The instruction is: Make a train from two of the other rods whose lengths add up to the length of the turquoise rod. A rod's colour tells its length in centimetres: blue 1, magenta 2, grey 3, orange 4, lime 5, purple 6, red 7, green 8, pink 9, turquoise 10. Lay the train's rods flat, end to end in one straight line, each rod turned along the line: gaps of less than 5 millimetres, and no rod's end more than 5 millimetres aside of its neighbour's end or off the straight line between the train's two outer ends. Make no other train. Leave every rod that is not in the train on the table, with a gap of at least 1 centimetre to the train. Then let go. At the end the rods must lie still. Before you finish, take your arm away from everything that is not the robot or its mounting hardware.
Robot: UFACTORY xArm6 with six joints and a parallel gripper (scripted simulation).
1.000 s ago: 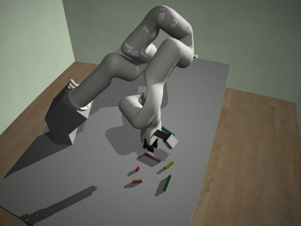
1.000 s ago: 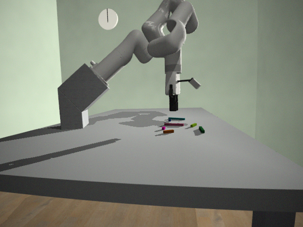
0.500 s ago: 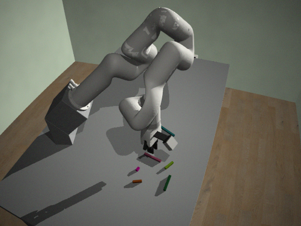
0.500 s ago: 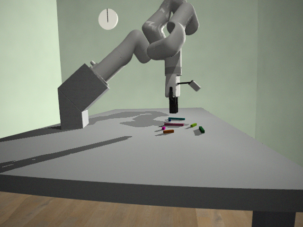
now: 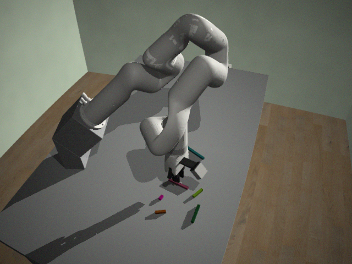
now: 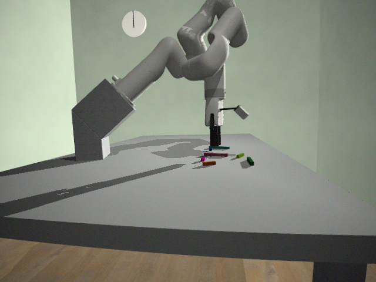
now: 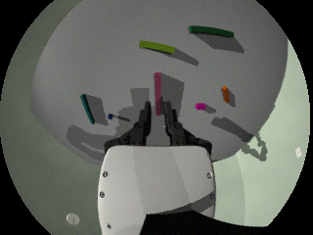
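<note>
Now: hand 6 cm above the pink rod. Round my hand: magenta rod 3 cm behind, 9 cm to the right, 6 cm below; blue rod 4 cm behind, 12 cm to the left, 6 cm below; lime rod 9 cm ahead, 1 cm to the right, 6 cm below.
</note>
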